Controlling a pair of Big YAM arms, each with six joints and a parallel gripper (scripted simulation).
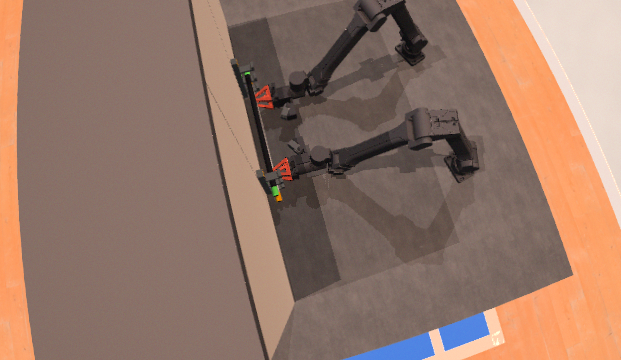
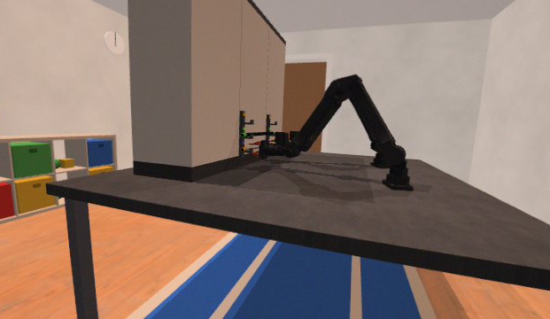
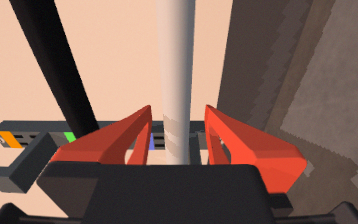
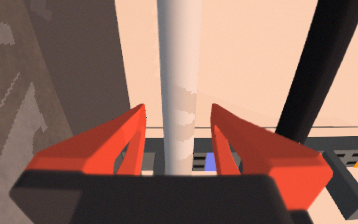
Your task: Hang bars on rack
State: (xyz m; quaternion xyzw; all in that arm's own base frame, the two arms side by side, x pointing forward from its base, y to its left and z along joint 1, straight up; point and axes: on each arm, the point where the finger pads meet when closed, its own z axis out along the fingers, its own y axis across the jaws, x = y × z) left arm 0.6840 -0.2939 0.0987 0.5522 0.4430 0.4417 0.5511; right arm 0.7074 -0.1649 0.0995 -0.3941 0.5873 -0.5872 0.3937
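The silver bar lies 150 mm to the right of my left hand. Round my left hand: beige wall unit: 190 mm ahead, 150 mm to the right, 350 mm above; then black bar: 150 mm to the right, 80 mm above.
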